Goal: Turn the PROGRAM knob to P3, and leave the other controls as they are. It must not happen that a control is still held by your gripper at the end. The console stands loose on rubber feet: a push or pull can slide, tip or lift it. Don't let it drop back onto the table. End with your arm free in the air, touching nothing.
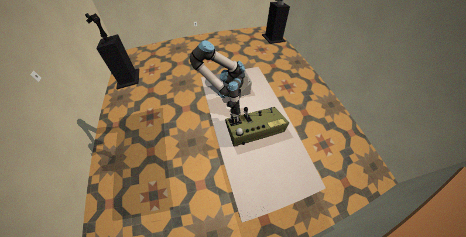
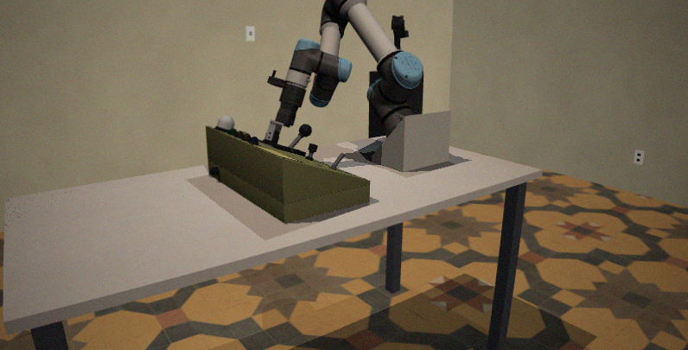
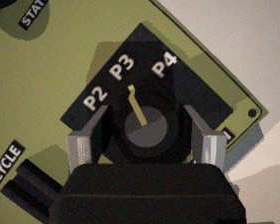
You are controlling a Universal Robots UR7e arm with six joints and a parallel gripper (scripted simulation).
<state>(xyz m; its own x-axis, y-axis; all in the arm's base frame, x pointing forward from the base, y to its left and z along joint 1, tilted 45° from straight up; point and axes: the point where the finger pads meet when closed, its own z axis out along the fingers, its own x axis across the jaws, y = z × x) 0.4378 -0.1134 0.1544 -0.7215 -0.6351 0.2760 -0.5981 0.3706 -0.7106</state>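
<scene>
My gripper is now 2 cm past the ball-topped lever and 12 cm to the right of it. The rest, counted from my hand: black mode knob: 1 cm ahead, 24 cm to the left; then thin lever: 1 cm ahead, 36 cm to the left, 1 cm below; then olive console: 4 cm ahead, 18 cm to the left, 3 cm below.
</scene>
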